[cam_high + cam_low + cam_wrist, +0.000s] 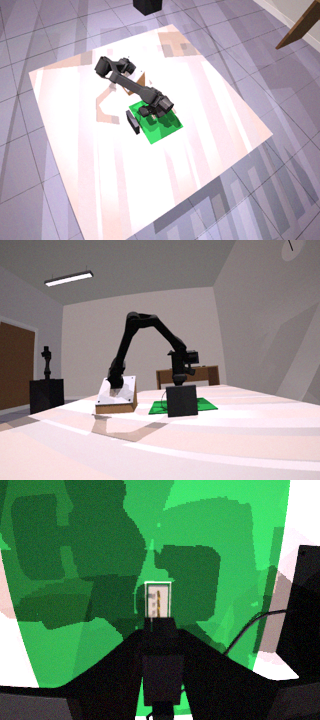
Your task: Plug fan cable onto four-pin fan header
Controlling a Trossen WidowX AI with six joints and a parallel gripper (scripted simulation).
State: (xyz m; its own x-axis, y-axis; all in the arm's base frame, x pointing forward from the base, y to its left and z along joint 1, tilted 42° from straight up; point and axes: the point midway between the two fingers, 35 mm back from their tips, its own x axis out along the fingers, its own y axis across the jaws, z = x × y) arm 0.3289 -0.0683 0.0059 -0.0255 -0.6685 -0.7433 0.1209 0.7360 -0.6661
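My gripper tip is now 1 cm to the right of the green board and 8 cm above it. From my gripper tip the other things lie so: fan cable plug 1 cm behind, 1 cm above; fan 2 cm behind, 14 cm to the right.
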